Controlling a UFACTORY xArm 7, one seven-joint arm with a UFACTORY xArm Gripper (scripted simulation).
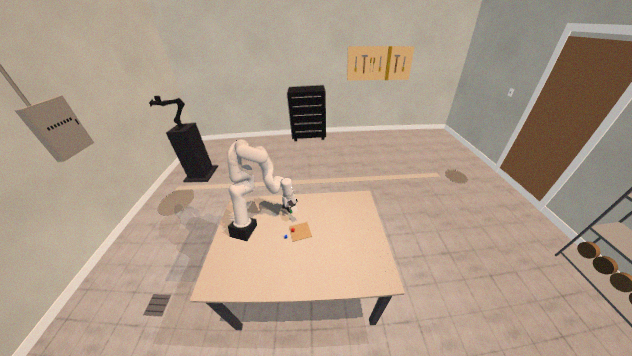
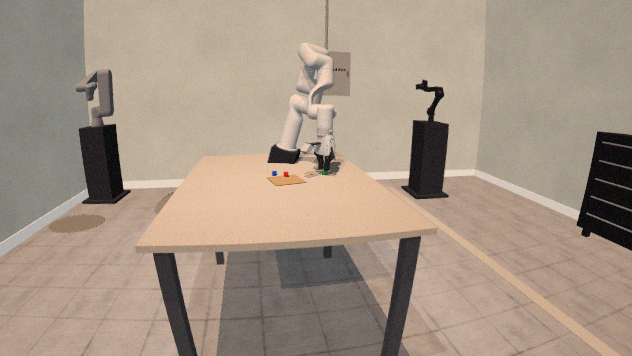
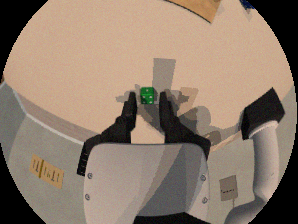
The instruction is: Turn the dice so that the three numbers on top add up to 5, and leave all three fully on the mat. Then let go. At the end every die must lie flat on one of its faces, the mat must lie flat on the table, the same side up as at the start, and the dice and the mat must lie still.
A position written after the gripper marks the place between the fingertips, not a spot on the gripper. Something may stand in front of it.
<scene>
In view: the gripper (image 2: 323, 169).
The gripper also shows in image 3 (image 3: 147, 99).
</scene>
